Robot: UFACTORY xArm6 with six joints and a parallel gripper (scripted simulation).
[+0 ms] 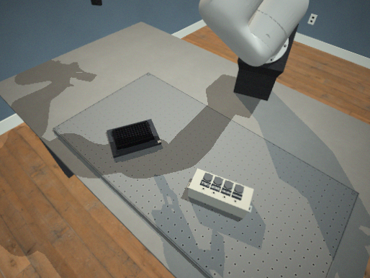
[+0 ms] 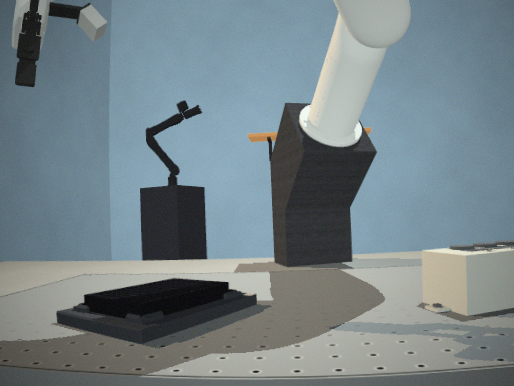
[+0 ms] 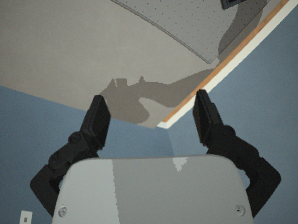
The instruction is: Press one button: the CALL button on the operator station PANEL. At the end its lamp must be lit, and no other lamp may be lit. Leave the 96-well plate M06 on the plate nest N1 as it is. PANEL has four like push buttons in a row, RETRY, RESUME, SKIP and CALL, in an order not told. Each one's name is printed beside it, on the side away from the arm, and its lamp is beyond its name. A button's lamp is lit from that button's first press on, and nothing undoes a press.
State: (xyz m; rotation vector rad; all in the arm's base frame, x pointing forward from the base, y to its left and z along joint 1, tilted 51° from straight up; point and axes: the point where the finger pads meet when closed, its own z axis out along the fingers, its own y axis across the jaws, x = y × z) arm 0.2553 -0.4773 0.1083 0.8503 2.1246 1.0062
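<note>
Now: hand 32 cm above the black 96-well plate, 31 cm to the right of it and 5 cm short of it.
</note>
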